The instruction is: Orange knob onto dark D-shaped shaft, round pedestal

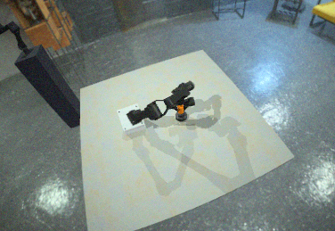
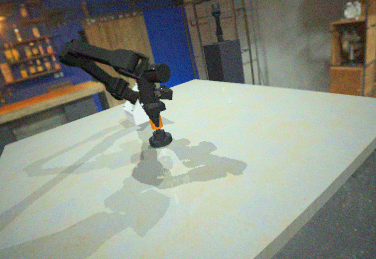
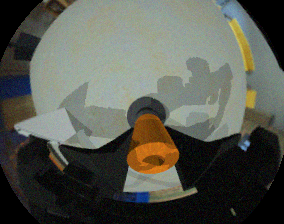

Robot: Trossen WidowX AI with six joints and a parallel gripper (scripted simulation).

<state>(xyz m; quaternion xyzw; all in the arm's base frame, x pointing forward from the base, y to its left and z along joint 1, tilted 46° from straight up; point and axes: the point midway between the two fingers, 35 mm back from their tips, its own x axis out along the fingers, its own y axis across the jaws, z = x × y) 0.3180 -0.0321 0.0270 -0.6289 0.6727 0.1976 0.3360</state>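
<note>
Right now the orange knob is 2 cm above my gripper tip. Round my gripper tip: dark round pedestal (4 cm below).
</note>
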